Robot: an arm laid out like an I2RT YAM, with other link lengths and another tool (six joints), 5 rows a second.
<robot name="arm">
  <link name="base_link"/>
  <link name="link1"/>
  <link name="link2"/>
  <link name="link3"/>
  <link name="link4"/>
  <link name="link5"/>
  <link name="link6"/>
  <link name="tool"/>
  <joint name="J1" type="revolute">
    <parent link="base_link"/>
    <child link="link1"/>
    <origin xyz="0 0 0.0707"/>
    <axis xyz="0 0 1"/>
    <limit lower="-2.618" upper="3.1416"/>
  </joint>
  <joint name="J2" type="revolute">
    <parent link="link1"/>
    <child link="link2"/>
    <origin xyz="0.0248 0.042 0.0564" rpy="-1.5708 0 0"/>
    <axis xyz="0 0 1"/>
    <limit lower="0" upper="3.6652"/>
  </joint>
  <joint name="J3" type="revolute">
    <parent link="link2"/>
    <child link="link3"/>
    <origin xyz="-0.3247 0 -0.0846" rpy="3.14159 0 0"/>
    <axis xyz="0 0 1"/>
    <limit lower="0" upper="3.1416"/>
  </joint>
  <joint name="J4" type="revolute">
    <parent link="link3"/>
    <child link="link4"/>
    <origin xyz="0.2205 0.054 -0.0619"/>
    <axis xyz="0 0 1"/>
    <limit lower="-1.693" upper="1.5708"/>
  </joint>
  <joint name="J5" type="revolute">
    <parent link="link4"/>
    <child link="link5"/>
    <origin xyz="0.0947 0.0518 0.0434" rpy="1.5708 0 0"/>
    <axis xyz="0 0 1"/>
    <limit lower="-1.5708" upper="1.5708"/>
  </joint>
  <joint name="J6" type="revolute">
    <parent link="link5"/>
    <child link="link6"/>
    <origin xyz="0.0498 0 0.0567" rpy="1.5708 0 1.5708"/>
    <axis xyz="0 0 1"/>
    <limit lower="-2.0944" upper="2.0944"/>
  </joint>
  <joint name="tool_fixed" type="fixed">
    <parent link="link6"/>
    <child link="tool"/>
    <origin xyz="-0.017 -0.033 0.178" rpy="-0.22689 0 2.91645"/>
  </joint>
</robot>
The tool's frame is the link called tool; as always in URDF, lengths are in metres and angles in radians.
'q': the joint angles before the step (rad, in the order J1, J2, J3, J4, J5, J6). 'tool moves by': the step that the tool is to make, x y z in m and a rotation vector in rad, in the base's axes. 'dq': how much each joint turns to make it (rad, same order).
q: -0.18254, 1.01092, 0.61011, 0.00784, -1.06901, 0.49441
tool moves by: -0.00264, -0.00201, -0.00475, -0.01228, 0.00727, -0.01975
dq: 0.00001, -0.02232, -0.00660, -0.02889, 0.02341, -0.00948
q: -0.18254, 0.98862, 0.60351, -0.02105, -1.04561, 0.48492
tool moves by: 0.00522, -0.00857, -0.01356, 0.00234, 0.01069, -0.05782
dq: -0.00153, -0.01187, -0.06659, 0.07946, 0.05185, 0.04186
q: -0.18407, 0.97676, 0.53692, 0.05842, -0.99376, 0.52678
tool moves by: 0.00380, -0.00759, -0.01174, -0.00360, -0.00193, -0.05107
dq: 0.00129, -0.01015, -0.06376, 0.07930, 0.05000, 0.02806
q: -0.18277, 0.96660, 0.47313, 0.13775, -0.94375, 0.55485
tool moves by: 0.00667, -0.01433, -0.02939, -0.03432, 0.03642, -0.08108
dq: -0.00128, 0.00609, -0.06548, 0.03157, 0.08905, -0.01331
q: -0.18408, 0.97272, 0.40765, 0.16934, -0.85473, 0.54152
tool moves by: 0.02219, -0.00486, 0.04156, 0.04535, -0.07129, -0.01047
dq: 0.00047, 0.05513, 0.06047, 0.12378, -0.00840, 0.08886
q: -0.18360, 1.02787, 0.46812, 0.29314, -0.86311, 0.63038
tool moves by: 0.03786, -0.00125, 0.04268, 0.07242, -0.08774, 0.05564
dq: -0.00967, 0.18597, 0.06668, 0.28625, -0.08026, 0.11988
